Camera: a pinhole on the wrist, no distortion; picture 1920 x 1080 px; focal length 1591.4 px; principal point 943.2 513.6 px. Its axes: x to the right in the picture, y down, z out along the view. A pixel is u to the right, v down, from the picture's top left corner.
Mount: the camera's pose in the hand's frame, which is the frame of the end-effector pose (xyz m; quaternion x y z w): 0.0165 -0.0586 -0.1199 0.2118 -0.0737 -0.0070 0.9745
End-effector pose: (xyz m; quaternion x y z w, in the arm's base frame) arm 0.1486 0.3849 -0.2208 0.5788 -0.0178 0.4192 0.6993
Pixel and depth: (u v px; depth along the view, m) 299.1 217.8 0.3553
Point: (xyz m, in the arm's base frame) 0.2611 0.1651 -0.4662
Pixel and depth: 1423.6 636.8 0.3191
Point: 0.3826 0.2677 -0.2615
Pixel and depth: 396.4 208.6 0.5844
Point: 0.3668 -0.0300 -0.5589
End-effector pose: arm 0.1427 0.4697 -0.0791 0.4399 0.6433 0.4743 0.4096
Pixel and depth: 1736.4 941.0 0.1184
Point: 0.1201 0.5128 -0.1657
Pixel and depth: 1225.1 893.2 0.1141
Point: 0.1199 0.4740 -0.1598
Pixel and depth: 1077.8 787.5 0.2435
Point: 0.2337 0.4801 -0.2228
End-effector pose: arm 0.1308 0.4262 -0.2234 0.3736 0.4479 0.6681 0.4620
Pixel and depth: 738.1 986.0 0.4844
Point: 0.5355 0.4273 -0.2338
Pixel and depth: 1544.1 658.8 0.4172
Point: 0.4234 0.6405 -0.3116
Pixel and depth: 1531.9 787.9 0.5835
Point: 0.5856 0.7201 -0.2636
